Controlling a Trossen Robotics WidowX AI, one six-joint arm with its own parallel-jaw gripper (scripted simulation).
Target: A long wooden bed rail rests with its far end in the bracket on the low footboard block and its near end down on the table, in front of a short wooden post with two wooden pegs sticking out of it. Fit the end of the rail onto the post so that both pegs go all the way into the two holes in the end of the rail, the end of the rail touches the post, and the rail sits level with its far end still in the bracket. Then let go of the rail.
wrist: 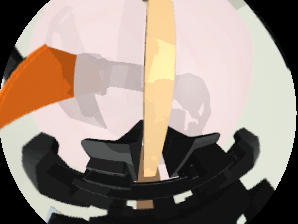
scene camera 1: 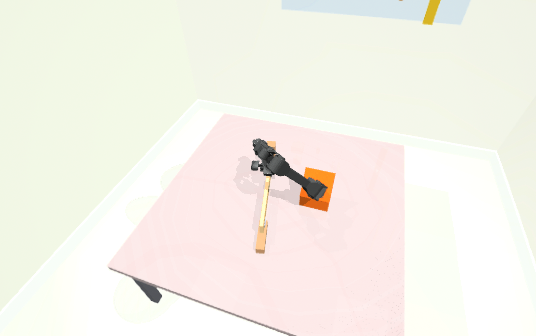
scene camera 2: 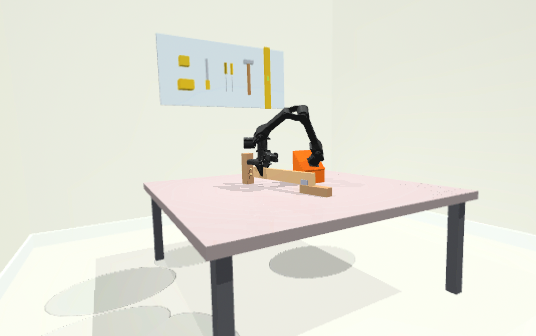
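Observation:
I am carrying a wooden rail with my gripper (wrist: 148,122).

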